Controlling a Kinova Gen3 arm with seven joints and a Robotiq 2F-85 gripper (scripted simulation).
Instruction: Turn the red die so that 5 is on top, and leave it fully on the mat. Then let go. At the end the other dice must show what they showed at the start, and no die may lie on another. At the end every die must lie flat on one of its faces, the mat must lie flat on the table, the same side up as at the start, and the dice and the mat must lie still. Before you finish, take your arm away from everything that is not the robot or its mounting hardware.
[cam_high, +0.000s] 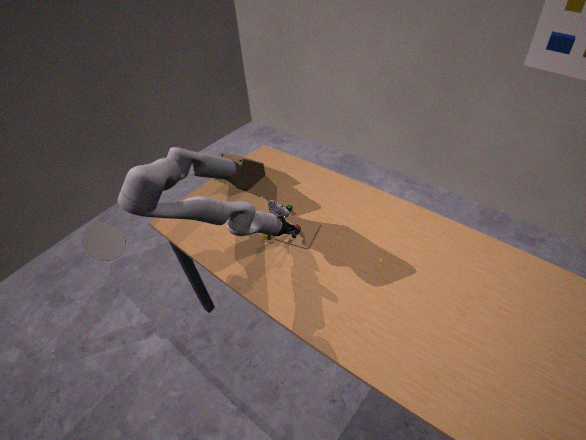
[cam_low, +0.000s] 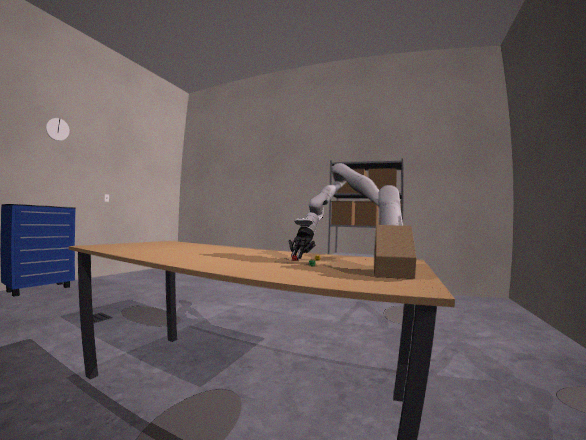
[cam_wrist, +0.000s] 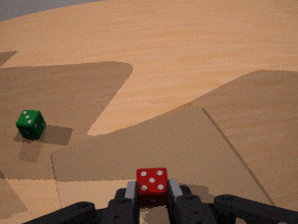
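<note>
The red die is 20 mm to the left of my hand and 10 mm below it. From my hand the other things lie so: tan mat (20 mm below, 10 mm to the left, 10 mm ahead); yellow die (80 mm to the right, 70 mm behind, 10 mm below); green die (110 mm behind, 90 mm to the left, 10 mm below).
</note>
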